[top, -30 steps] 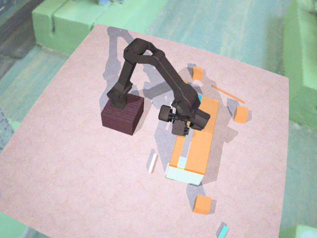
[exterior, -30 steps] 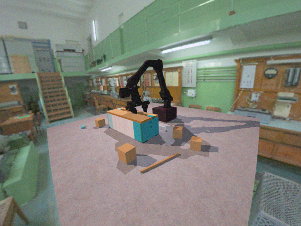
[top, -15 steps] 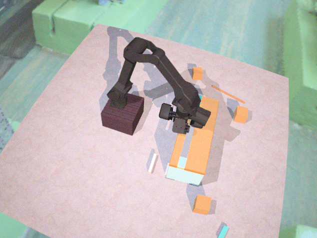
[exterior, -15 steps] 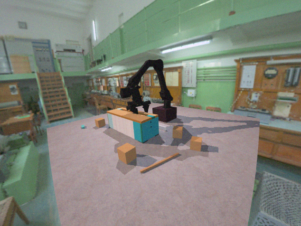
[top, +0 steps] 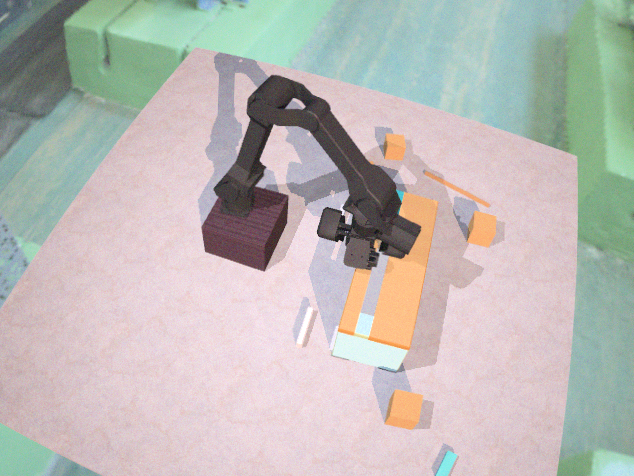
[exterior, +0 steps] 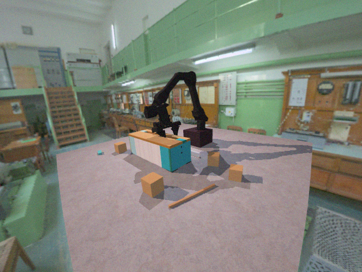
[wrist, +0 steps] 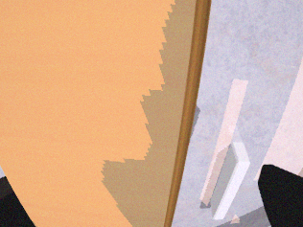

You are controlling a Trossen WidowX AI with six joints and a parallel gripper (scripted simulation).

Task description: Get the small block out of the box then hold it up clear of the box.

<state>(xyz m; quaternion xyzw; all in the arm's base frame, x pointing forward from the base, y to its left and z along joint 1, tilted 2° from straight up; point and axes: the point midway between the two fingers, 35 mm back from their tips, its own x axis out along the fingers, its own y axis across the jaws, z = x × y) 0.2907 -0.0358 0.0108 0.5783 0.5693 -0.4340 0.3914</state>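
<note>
The pale orange block is 6 cm ahead of my gripper tip and 2 cm to the left of it. The rest, counted from my gripper tip: thin orange stick 31 cm to the left, 22 cm ahead, 9 cm below; teal piece 43 cm to the right, 27 cm ahead, 8 cm below; long box 4 cm to the right, 3 cm below, 3 cm ahead.
</note>
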